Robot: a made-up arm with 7 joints.
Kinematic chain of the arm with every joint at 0, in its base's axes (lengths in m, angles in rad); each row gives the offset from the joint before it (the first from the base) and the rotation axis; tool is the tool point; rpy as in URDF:
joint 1: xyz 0 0 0.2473 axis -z
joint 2: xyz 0 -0.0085 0.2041 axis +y
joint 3: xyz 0 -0.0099 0.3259 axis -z
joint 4: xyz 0 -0.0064 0.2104 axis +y
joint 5: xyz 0 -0.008 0.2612 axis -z
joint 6: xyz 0 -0.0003 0.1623 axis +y
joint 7: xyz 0 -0.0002 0.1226 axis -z
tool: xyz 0 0 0 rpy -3.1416 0 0
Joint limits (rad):
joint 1: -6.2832..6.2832
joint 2: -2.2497..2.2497
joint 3: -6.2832..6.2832
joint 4: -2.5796..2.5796
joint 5: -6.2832..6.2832
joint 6: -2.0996..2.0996
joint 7: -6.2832..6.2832
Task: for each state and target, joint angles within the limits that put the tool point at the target. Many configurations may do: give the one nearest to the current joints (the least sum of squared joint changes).
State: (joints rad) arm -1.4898 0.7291 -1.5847 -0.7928 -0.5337 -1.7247 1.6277
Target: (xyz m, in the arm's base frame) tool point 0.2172 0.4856 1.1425
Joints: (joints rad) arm -1.7923 0.4656 -1.5525 -0.5787 -0.5421 -1.8343 1.6277
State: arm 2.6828 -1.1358 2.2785 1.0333 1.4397 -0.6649 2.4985
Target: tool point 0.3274 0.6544 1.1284
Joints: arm 2.5253 -0.6326 2.0979 0.7442 1.4039 -0.6662 2.4985
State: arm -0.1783 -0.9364 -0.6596 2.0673 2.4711 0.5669 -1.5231
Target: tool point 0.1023 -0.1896 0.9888
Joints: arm -0.0341 -0.7799 0.2342 2.1103 2.3653 0.6540 -1.5231
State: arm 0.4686 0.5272 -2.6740 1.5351 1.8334 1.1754 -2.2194
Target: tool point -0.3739 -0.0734 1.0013
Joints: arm -0.0964 0.2281 -3.4158 1.8023 1.8186 1.0231 -2.2194
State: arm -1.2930 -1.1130 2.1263 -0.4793 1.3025 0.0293 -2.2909
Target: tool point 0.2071 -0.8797 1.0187
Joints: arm -1.9409 -1.0880 2.1906 -0.3096 1.3035 -0.0161 -2.2909
